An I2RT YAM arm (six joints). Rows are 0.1 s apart.
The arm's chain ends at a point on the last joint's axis. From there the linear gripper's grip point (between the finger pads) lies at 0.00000 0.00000 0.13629 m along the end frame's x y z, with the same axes.
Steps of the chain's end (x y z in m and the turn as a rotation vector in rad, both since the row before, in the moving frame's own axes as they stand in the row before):
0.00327 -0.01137 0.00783 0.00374 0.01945 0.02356
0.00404 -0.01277 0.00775 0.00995 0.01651 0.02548
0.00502 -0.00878 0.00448 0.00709 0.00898 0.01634
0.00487 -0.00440 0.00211 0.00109 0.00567 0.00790
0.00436 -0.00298 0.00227 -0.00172 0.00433 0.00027
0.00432 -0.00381 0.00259 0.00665 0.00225 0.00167
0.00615 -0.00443 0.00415 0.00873 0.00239 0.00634
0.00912 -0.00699 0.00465 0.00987 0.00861 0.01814
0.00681 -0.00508 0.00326 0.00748 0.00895 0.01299
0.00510 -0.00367 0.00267 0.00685 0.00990 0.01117
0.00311 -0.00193 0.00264 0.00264 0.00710 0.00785
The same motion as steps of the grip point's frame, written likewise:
0.00593 -0.01185 0.00780 0.00374 0.01945 0.02356
0.00631 -0.01410 0.00772 0.00995 0.01651 0.02548
0.00625 -0.00974 0.00447 0.00709 0.00898 0.01634
0.00564 -0.00455 0.00211 0.00109 0.00567 0.00790
0.00495 -0.00275 0.00227 -0.00172 0.00433 0.00027
0.00463 -0.00472 0.00259 0.00665 0.00225 0.00167
0.00648 -0.00562 0.00414 0.00873 0.00239 0.00634
0.01031 -0.00832 0.00464 0.00987 0.00861 0.01814
0.00804 -0.00609 0.00325 0.00748 0.00895 0.01299
0.00645 -0.00460 0.00266 0.00685 0.00990 0.01117
0.00408 -0.00229 0.00264 0.00264 0.00710 0.00785

